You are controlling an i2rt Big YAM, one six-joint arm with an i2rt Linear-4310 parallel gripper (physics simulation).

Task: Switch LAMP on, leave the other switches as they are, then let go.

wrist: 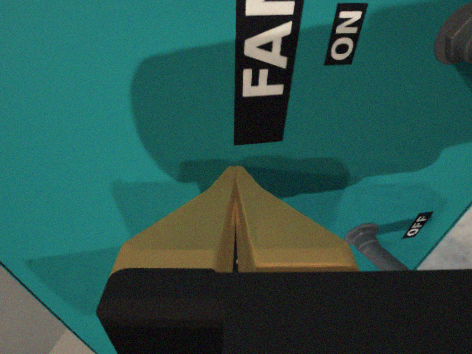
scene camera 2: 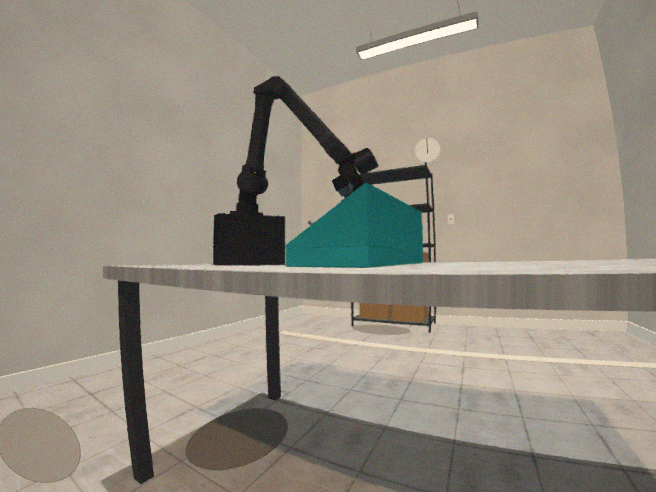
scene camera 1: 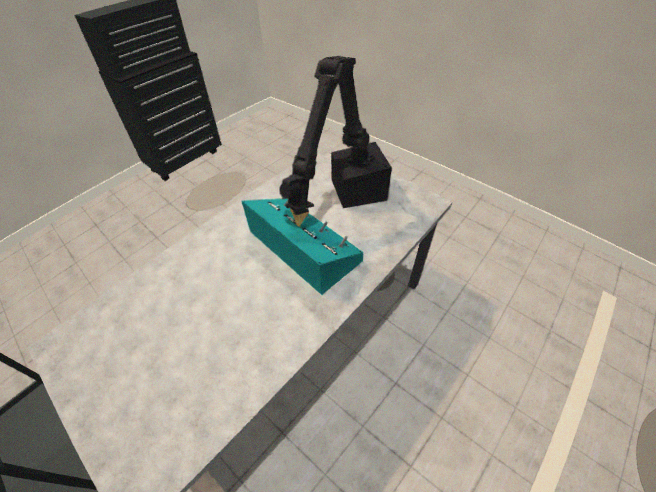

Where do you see a teal switch panel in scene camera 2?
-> At 370, 228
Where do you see a teal switch panel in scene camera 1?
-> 316, 255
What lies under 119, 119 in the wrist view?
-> A teal switch panel.
